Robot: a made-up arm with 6 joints.
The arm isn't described. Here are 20 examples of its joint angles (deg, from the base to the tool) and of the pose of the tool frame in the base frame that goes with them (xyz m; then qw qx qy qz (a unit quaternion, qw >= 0)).
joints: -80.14 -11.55 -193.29 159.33 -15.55 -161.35
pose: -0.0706 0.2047 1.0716 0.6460 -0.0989 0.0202 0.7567
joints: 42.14 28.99 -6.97 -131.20 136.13 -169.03
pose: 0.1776 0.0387 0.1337 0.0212 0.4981 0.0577 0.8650
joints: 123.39 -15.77 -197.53 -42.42 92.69 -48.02
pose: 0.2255 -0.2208 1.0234 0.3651 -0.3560 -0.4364 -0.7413
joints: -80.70 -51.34 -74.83 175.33 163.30 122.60
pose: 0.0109 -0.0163 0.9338 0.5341 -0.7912 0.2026 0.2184
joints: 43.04 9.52 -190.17 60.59 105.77 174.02
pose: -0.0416 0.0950 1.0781 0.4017 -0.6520 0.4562 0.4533
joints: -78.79 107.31 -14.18 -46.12 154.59 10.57
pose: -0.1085 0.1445 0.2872 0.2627 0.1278 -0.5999 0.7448
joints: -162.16 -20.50 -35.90 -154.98 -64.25 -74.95
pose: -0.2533 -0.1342 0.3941 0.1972 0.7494 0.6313 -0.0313
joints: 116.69 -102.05 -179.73 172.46 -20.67 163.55
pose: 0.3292 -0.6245 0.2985 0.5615 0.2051 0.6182 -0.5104
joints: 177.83 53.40 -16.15 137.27 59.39 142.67
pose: 0.0127 -0.0305 -0.0057 0.2602 0.5070 -0.7981 0.1957
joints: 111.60 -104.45 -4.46 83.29 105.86 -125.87
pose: -0.1716 0.1302 0.6086 0.6268 0.5332 -0.5596 -0.0985
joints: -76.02 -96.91 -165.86 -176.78 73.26 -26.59
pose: -0.1891 0.7432 0.3120 0.1516 -0.4109 -0.8873 -0.1445
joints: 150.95 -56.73 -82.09 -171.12 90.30 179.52
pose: -0.0073 0.0210 1.0530 0.8850 0.0339 0.4190 -0.2003
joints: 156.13 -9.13 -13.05 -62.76 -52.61 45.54
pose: -0.3216 0.0242 0.2950 0.4835 0.0269 -0.8437 0.2317
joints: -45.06 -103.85 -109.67 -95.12 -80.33 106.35
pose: -0.2795 0.4307 0.6375 0.3950 0.1444 0.6203 0.6621
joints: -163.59 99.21 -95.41 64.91 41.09 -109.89
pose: -0.2608 -0.0828 -0.2300 0.0958 -0.4662 0.8059 -0.3522
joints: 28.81 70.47 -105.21 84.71 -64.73 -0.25
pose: 0.5297 0.1567 0.1678 0.0298 0.6256 -0.5101 0.5895
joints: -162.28 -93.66 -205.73 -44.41 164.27 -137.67
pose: 0.4753 0.2239 0.2303 0.6854 0.2955 -0.3035 -0.5922
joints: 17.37 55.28 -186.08 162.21 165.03 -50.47
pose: 0.3265 0.1332 0.8584 0.5160 0.3445 -0.7771 -0.1059
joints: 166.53 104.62 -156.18 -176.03 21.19 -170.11
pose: -0.6487 0.1529 0.0098 0.5927 -0.1956 -0.7812 -0.0094
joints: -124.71 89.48 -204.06 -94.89 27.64 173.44
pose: -0.3690 -0.5712 0.6639 0.4429 -0.2985 -0.4568 0.7114
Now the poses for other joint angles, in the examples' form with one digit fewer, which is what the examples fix.
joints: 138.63 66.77 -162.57 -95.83 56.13 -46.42
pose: -0.537 0.523 0.598 0.335 -0.208 0.622 0.677
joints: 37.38 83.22 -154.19 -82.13 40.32 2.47
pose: 0.617 0.466 0.292 0.442 0.582 0.572 0.372
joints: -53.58 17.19 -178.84 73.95 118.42 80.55
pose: 0.204 -0.083 1.037 0.444 -0.714 0.504 -0.196
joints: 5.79 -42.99 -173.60 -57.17 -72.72 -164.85
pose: -0.481 0.047 0.800 0.582 -0.206 -0.702 -0.355
